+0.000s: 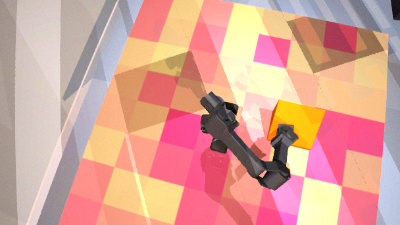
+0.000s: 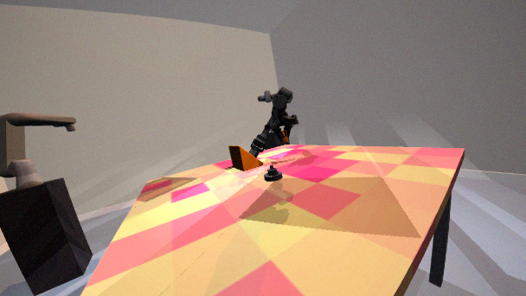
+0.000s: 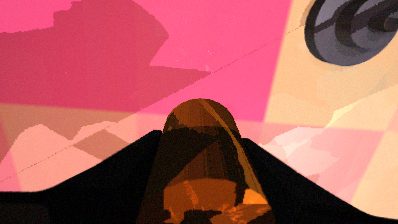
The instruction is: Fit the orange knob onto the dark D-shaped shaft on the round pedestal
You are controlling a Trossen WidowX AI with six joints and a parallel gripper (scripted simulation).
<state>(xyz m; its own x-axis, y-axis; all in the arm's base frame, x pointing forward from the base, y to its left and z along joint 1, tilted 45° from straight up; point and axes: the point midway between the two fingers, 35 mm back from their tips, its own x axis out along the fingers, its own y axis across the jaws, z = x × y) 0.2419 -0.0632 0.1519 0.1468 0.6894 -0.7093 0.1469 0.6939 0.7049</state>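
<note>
Now: the round dark pedestal 16 cm to the right of my gripper tip, 12 cm below it and 5 cm ahead of it. The rest, counted from my gripper tip: orange knob (2 cm above).
</note>
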